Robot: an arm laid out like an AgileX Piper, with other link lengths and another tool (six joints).
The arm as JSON. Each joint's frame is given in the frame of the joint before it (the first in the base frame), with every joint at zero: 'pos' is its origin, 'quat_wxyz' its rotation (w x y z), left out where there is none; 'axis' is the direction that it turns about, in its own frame. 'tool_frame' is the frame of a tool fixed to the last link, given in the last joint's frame.
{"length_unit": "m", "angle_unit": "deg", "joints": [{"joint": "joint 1", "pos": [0.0, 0.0, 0.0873], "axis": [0.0, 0.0, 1.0]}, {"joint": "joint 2", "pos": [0.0, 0.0, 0.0], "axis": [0.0, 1.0, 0.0]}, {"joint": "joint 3", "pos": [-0.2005, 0.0, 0.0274], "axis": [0.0, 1.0, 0.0]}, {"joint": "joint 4", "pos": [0.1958, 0.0, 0.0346], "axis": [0.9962, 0.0, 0.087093]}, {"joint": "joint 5", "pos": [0.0, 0.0, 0.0], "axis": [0.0, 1.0, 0.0]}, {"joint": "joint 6", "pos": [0.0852, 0.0, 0.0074], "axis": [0.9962, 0.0, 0.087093]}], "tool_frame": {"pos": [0.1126, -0.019, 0.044], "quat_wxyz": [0.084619, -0.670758, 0.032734, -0.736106]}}
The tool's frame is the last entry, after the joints.
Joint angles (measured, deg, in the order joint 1, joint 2, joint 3, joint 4, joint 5, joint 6), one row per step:
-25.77, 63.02, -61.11, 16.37, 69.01, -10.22
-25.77, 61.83, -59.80, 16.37, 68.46, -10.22
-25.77, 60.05, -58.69, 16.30, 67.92, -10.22
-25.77, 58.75, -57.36, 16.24, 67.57, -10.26
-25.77, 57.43, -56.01, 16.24, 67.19, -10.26
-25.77, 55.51, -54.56, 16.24, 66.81, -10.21
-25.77, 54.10, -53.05, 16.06, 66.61, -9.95
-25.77, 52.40, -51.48, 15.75, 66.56, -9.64
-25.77, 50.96, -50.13, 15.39, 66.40, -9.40
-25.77, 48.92, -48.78, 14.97, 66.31, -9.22
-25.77, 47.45, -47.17, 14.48, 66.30, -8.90
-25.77, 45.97, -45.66, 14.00, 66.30, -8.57
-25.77, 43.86, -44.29, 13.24, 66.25, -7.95
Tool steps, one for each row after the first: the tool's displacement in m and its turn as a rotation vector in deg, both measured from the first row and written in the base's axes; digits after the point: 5 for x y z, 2 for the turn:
-0.00249, 0.00088, -0.00100, -0.17, -0.37, -0.15
-0.00514, 0.00161, 0.00144, -0.74, -1.41, -0.31
-0.00824, 0.00273, 0.00018, -0.94, -1.67, -0.38
-0.01124, 0.00394, -0.00112, -1.08, -1.97, -0.48
-0.01492, 0.00545, -0.00066, -1.41, -2.73, -0.63
-0.01897, 0.00653, -0.00327, -1.48, -2.72, -0.92
-0.02384, 0.00764, -0.00562, -1.68, -2.74, -1.22
-0.02778, 0.00813, -0.00763, -1.99, -2.80, -1.48
-0.03230, 0.00877, -0.00767, -2.61, -3.32, -1.69
-0.03717, 0.00931, -0.01169, -2.83, -2.98, -1.99
-0.04179, 0.00977, -0.01522, -3.09, -2.74, -2.30
-0.04680, 0.00927, -0.01595, -3.80, -3.13, -2.90

